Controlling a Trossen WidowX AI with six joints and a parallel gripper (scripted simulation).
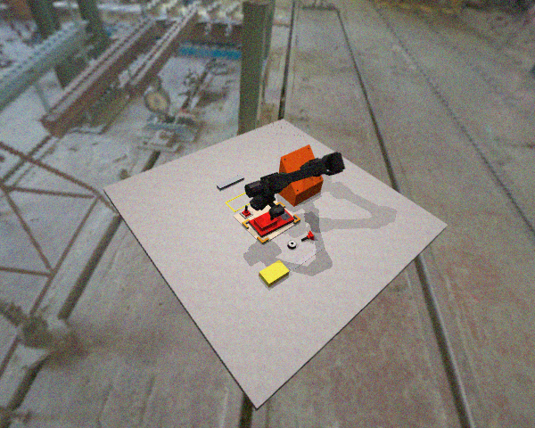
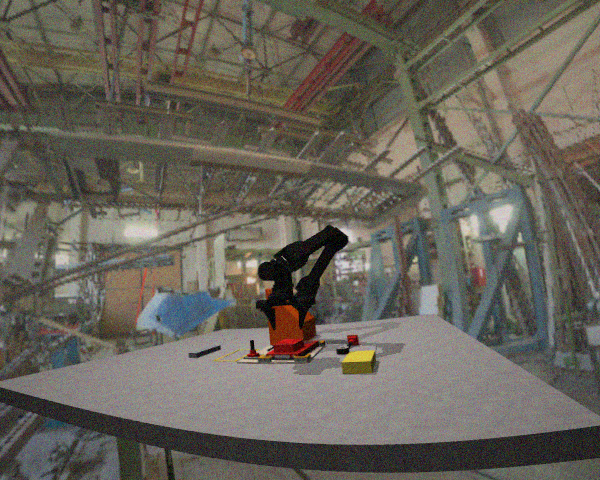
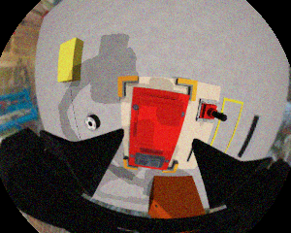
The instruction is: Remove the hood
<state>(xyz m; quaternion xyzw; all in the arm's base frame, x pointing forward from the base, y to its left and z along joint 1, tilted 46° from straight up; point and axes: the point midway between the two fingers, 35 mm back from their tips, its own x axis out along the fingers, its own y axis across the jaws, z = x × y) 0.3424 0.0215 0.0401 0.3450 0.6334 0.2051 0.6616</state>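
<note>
Right now my gripper tip is 50 mm above the red hood. The rest, counted from my gripper tip: thin rod 260 mm to the left, 90 mm below, 10 mm behind; yellow block 220 mm to the left, 170 mm ahead, 70 mm below; wheel 170 mm to the left, 80 mm below, 10 mm behind.
</note>
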